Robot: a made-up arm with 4 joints.
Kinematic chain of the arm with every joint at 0, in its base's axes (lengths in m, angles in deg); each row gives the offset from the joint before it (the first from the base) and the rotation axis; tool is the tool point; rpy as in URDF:
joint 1: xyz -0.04 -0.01 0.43 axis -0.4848 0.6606 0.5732
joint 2: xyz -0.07 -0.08 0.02 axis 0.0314 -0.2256 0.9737
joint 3: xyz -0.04 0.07 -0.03 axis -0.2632 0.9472 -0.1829
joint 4: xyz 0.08 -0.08 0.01 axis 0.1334 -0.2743 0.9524
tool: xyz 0.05 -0.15 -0.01 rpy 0 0 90
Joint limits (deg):
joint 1: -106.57..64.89
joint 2: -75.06..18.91
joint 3: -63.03..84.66
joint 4: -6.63..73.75
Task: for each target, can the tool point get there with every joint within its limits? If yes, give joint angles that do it. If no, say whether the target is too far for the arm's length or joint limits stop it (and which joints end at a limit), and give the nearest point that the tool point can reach.
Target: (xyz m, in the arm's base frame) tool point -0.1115 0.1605 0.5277
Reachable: no: joint limits stop it (at a limit: joint 1, joint 2, joint 4) | nearest point 0.0911 0.0869 0.5066 | short by 0.217 m
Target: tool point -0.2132 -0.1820 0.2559
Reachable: yes | joints -11.23 -50.35 69.79 46.89
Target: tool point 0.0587 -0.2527 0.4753
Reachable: yes | joints 42.30 -30.90 5.23 24.35
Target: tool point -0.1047 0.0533 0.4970
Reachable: no: joint limits stop it (at a limit: joint 2, joint 4) | nearest point -0.1638 -0.1049 0.4757 | short by 0.170 m
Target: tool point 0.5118 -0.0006 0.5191
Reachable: no: too far | nearest point 0.1775 -0.0473 0.5154 | short by 0.338 m
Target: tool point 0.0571 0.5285 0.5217
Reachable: no: too far | nearest point -0.0016 0.2154 0.2347 | short by 0.429 m
